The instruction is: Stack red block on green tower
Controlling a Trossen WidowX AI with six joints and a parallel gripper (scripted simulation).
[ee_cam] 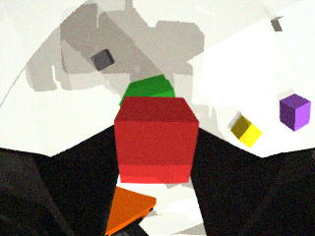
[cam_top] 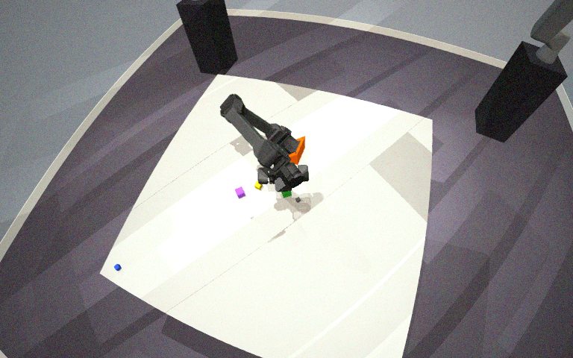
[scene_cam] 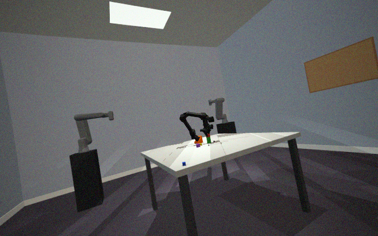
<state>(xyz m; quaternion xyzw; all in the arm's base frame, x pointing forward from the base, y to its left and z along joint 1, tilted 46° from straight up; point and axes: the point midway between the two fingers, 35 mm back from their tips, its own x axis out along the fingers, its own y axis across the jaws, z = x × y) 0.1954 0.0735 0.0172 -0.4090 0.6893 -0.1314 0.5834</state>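
Right now my gripper tip is 1 cm below the red block. Also, from my gripper tip: blue block: 61 cm ahead, 56 cm to the right, 7 cm below; purple block: 7 cm ahead, 18 cm to the right, 6 cm below.
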